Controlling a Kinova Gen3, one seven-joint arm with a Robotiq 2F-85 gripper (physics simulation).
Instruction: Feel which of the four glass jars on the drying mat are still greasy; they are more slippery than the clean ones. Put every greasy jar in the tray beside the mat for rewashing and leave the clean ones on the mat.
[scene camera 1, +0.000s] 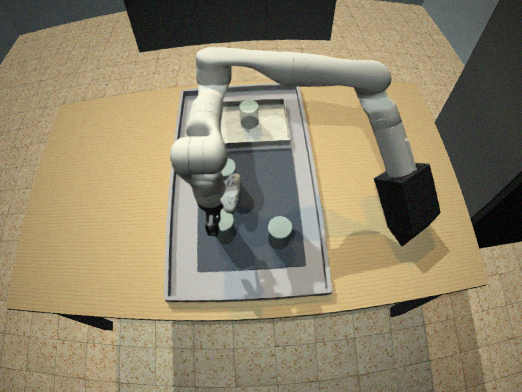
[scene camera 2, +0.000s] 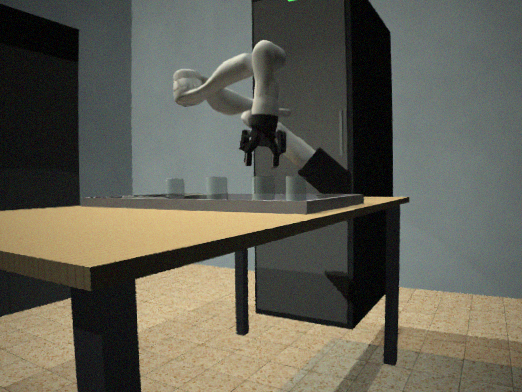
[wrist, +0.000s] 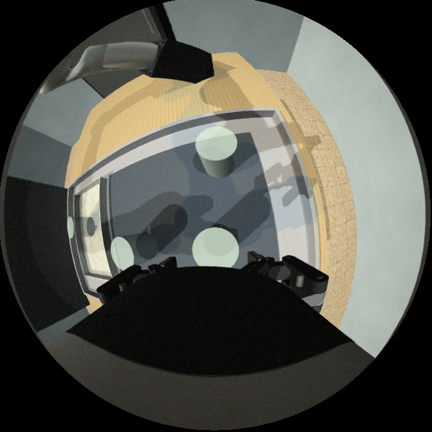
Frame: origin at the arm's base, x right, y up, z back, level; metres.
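Seen in the pictures: gripper, fingertip midpoint: (scene camera 1: 217, 214) (scene camera 2: 260, 167); arm's base at its link origin: (scene camera 1: 401, 171) (scene camera 2: 308, 160).
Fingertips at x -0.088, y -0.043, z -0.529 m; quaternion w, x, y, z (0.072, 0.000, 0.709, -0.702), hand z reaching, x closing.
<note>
Pixels of each thing's top centre, then the offset from my fingertips to it. Level surfaces: height alone.
- glass jar at its top centre: (scene camera 1: 221, 219) (scene camera 2: 263, 176) dy -0.026, dx -0.003, dz +0.008 m
- dark drying mat at its surface level: dy -0.112 m
- second jar at its top centre: (scene camera 1: 280, 226) (scene camera 2: 295, 176) dy -0.026, dx -0.032, dz +0.164 m
- third jar at its top centre: (scene camera 1: 224, 166) (scene camera 2: 216, 177) dy -0.026, dx +0.168, dz +0.016 m
- fourth jar at its top centre: (scene camera 1: 248, 106) (scene camera 2: 175, 178) dy -0.027, dx +0.415, dz +0.093 m
- cream tray at its top centre: (scene camera 1: 244, 119) (scene camera 2: 174, 194) dy -0.085, dx +0.403, dz +0.075 m
- wooden table at its surface level: dy -0.116 m
My gripper (scene camera 1: 212, 231) (scene camera 2: 262, 162) (wrist: 211, 262) is open and empty, pointing down above one glass jar (scene camera 1: 227, 221) (scene camera 2: 263, 188) (wrist: 215, 245) on the dark drying mat (scene camera 1: 265, 175) (wrist: 150, 175). The fingertips are higher than the jar's top. A second jar (scene camera 1: 280, 228) (scene camera 2: 296, 188) (wrist: 216, 145) stands upright across the mat. A third jar (scene camera 1: 229, 166) (scene camera 2: 217, 187) (wrist: 122, 253) stands at the tray end of the mat, partly hidden by the arm in scene camera 1. A fourth jar (scene camera 1: 249, 114) (scene camera 2: 175, 186) (wrist: 70, 227) stands in the cream tray (scene camera 1: 276, 131) (wrist: 92, 262).
A raised grey rim (scene camera 1: 171, 250) (scene camera 2: 200, 203) surrounds the mat and tray on the wooden table (scene camera 1: 100, 200) (scene camera 2: 60, 230). The arm's black base (scene camera 1: 407, 205) (scene camera 2: 325, 172) (wrist: 182, 61) stands beyond the rim. A tall dark cabinet (scene camera 2: 370, 150) stands behind the table.
</note>
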